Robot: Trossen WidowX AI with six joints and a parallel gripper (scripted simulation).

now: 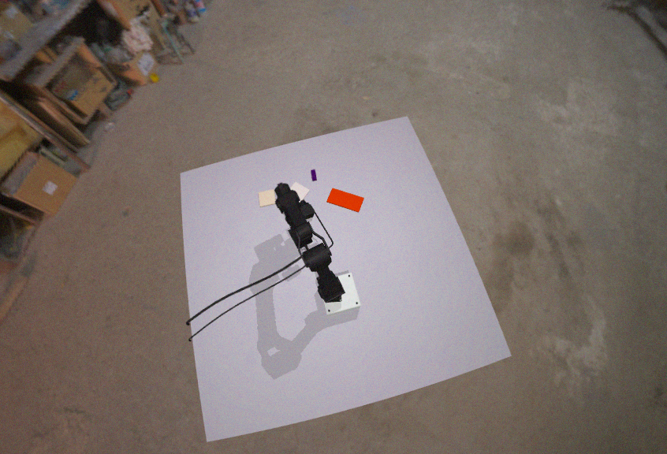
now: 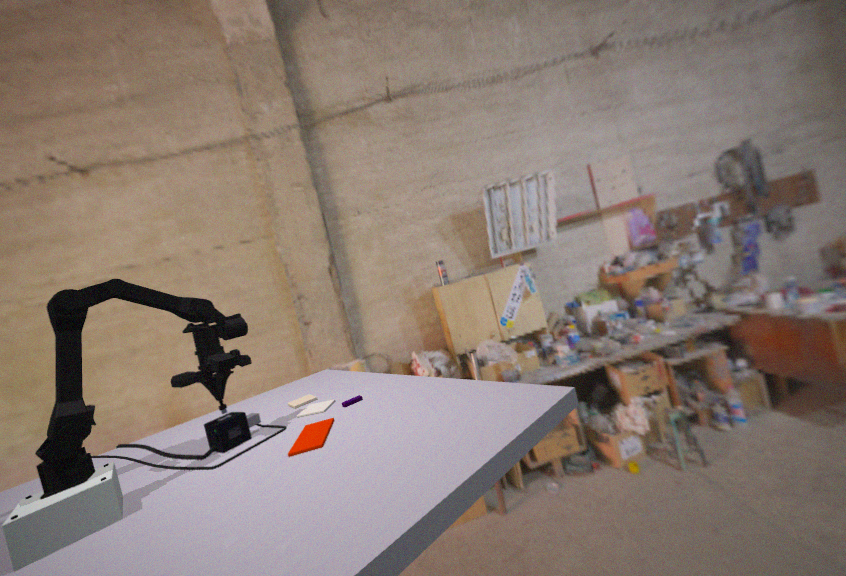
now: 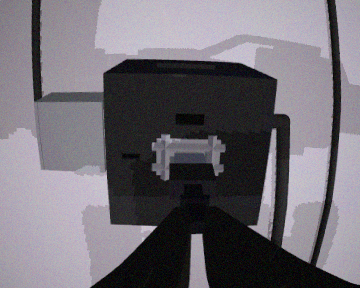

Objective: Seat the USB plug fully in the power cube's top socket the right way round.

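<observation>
Now: gripper tip 20 mm above the dark USB plug. Round my gripper tip: grey-framed socket: 60 mm below; then small purple piece: 330 mm ahead, 120 mm below, 70 mm to the right; then orange flat slab: 220 mm to the right, 180 mm ahead, 120 mm below.
</observation>
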